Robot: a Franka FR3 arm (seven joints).
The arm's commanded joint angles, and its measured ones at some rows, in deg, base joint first. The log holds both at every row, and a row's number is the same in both.
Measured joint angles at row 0: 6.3 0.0 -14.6 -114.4 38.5 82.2 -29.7
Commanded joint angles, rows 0 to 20: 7.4 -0.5 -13.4 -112.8 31.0 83.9 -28.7; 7.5 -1.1 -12.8 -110.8 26.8 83.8 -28.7; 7.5 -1.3 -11.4 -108.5 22.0 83.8 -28.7; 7.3 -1.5 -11.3 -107.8 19.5 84.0 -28.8; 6.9 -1.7 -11.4 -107.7 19.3 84.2 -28.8; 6.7 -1.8 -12.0 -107.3 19.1 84.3 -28.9; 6.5 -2.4 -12.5 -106.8 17.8 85.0 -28.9; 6.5 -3.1 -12.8 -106.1 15.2 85.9 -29.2; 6.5 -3.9 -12.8 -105.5 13.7 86.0 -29.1; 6.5 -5.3 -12.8 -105.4 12.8 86.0 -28.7; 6.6 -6.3 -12.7 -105.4 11.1 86.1 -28.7; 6.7 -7.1 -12.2 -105.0 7.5 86.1 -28.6; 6.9 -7.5 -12.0 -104.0 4.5 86.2 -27.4; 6.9 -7.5 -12.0 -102.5 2.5 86.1 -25.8; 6.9 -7.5 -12.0 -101.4 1.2 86.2 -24.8; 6.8 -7.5 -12.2 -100.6 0.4 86.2 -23.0; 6.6 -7.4 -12.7 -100.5 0.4 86.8 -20.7; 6.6 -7.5 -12.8 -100.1 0.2 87.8 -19.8; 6.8 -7.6 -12.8 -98.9 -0.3 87.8 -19.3; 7.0 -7.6 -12.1 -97.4 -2.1 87.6 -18.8; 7.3 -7.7 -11.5 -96.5 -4.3 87.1 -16.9
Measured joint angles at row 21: 6.7 -7.7 -12.9 -99.8 0.2 87.3 -21.1
